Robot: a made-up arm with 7 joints. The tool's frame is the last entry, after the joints. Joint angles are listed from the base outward. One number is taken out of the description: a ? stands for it. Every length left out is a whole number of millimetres.
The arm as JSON. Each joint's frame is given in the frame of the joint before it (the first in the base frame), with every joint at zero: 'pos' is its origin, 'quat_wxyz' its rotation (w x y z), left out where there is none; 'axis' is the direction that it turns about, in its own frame. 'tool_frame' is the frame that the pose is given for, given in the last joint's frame.
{
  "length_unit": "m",
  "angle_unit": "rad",
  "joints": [
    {
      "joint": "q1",
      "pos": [
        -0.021,
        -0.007,
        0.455
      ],
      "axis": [
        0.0,
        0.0,
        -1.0
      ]
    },
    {
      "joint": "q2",
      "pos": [
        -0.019,
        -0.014,
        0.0
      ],
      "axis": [
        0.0,
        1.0,
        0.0
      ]
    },
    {
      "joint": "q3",
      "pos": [
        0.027,
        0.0,
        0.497
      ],
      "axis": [
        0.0,
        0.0,
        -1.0
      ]
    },
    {
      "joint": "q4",
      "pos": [
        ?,
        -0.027,
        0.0
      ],
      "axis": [
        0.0,
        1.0,
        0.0
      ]
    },
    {
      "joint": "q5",
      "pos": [
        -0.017,
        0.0,
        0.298
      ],
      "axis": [
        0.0,
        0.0,
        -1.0
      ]
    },
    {
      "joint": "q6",
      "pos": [
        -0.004,
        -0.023,
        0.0
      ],
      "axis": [
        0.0,
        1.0,
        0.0
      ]
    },
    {
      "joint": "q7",
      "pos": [
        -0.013,
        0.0,
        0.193
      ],
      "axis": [
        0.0,
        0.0,
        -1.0
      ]
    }
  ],
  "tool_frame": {
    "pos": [
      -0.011,
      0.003,
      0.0
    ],
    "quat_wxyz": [
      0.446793,
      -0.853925,
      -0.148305,
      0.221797
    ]
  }
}
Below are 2 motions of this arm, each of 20 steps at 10 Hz.
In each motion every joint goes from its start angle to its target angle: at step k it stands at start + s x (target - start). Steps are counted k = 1, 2, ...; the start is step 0. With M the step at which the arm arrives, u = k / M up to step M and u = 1 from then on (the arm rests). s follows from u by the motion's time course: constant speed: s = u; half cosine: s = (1 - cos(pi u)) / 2; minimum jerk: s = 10 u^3 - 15 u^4 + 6 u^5.
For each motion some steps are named. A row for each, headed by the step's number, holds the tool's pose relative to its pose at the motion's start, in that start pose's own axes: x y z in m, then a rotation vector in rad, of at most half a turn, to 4 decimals.
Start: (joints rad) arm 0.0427 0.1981 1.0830 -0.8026 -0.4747 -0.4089 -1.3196
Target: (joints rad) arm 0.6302 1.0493 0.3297 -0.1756 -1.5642 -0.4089 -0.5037
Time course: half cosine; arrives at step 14
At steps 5, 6, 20:
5: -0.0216 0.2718 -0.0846 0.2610 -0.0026 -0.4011
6: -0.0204 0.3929 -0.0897 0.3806 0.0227 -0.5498
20: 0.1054 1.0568 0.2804 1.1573 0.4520 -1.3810

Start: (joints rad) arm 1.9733 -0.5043 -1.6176 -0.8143 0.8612 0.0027 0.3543
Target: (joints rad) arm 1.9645 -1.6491 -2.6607 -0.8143 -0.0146 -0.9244 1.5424
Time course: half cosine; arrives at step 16
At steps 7, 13, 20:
7: -0.1234 -0.0080 0.1612 -0.0030 -0.3084 -0.4643
13: -0.1645 0.0560 0.4442 0.2199 -0.9445 -0.3317
20: -0.1680 0.0814 0.5083 0.2267 -1.0357 -0.2051

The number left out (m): -0.024
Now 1 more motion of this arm.
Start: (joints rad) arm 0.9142 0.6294 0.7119 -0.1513 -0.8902 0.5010 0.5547
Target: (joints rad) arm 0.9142 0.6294 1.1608 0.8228 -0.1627 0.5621 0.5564
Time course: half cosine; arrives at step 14
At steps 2, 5, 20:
2: 0.0144 0.0025 -0.0209 0.0627 -0.0044 0.0444
5: 0.0822 0.0372 -0.1122 0.3546 -0.0270 0.2599
20: 0.2439 0.3201 -0.2499 1.1822 -0.1747 0.9667

